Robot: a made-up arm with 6 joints. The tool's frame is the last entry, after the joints.
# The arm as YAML. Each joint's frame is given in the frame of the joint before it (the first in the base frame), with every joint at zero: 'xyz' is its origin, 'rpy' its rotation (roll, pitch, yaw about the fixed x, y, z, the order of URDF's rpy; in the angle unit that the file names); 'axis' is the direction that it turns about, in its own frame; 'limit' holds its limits. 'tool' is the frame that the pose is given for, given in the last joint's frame.
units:
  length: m
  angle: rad
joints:
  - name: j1
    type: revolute
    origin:
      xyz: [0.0, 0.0, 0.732]
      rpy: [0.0, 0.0, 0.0]
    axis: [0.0, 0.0, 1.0]
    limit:
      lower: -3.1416
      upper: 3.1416
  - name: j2
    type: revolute
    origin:
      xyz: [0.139, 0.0, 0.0]
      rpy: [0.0, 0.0, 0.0]
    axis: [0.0, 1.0, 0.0]
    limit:
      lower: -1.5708
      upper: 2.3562
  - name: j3
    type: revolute
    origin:
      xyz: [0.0, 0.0, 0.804]
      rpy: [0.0, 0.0, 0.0]
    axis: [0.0, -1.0, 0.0]
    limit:
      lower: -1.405
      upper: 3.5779
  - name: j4
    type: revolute
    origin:
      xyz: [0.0, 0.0, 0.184]
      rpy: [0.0, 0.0, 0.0]
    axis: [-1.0, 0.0, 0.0]
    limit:
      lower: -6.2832
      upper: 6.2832
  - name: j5
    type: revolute
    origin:
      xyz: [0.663, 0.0, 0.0]
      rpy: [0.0, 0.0, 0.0]
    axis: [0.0, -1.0, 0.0]
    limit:
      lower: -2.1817
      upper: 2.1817
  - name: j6
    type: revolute
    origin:
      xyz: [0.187, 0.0, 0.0]
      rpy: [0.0, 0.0, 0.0]
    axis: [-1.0, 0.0, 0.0]
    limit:
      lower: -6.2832
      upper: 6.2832
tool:
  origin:
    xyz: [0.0, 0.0, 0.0]
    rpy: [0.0, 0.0, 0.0]
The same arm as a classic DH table. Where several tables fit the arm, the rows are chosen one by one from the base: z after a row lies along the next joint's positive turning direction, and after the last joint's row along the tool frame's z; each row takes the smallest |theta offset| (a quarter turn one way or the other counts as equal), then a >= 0, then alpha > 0; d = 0 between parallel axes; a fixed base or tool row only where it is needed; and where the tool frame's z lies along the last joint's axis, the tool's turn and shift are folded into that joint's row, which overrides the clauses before.
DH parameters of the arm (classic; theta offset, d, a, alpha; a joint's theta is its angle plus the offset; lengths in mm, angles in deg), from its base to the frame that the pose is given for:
j1: 0 732 139 -90
j2: -90 0 804 180
j3: 0 0 184 -90
j4: 0 -663 0 90
j5: 0 0 0 -90
j6: 90 -187 0 90
tool (fixed): -90 0 0 0
Joint limits (deg, base to tool): -180..180 -90..135 -80.5..205 -360..360 -125..125 -360..360

